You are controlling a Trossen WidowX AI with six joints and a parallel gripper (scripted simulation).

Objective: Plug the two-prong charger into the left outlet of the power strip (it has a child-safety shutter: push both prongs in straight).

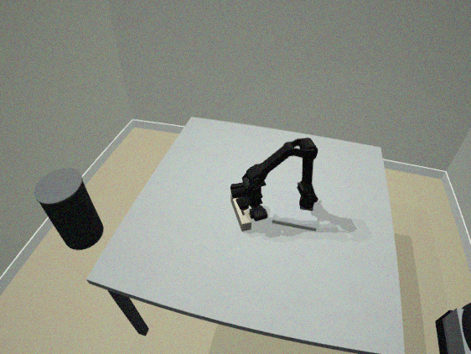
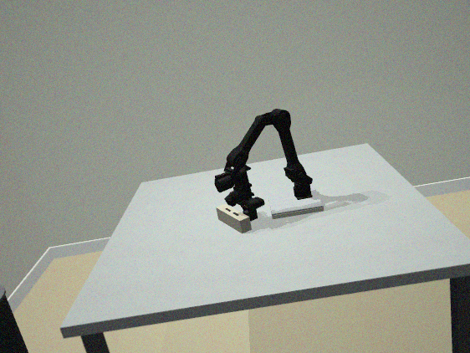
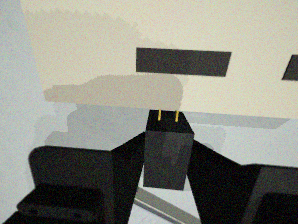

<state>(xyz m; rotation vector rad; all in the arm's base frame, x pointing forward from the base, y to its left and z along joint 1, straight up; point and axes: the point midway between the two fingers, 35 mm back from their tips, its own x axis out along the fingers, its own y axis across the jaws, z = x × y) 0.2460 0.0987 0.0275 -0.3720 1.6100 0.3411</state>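
My gripper tip is 1 cm short of the two-prong charger, 1 cm to the right of it and 1 cm below it.
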